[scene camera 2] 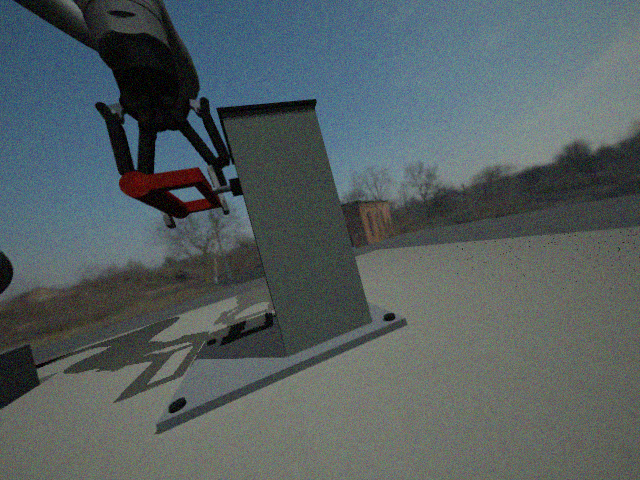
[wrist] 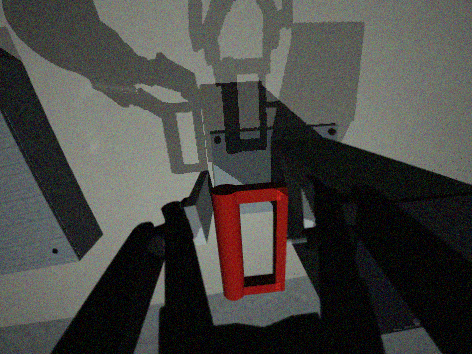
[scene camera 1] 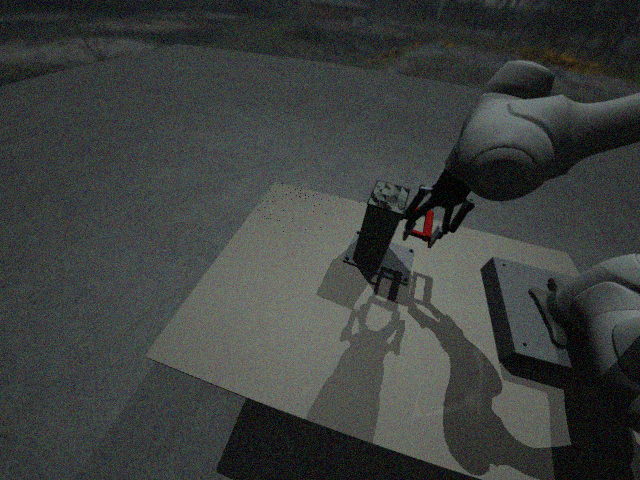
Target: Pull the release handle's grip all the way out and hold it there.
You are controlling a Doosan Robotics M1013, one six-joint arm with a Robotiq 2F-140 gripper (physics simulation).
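Observation:
The release handle's red grip, a rectangular frame with a thick round bar [scene camera 1: 428,223] [scene camera 2: 170,179] [wrist: 228,245], stands out sideways near the top of a grey-green post [scene camera 1: 377,237] [scene camera 2: 299,222]. In scene camera 2, a short stretch of metal rod [scene camera 2: 222,189] shows between the grip and the post's black collar [scene camera 2: 236,187]. My gripper [scene camera 1: 418,238] [scene camera 2: 197,213] [wrist: 246,178] is shut on the red grip, with one pad along the outside of the round bar and the other at the frame's post side. The contact at the post-side pad is partly hidden.
The post stands on a bolted grey plate [scene camera 1: 400,249] [scene camera 2: 248,366] [wrist: 240,165] on a pale table top [scene camera 1: 232,310]. The post is very close to my post-side finger. A grey box with a dark side [scene camera 1: 527,310] [wrist: 35,210] lies near the arm's base [scene camera 1: 610,310].

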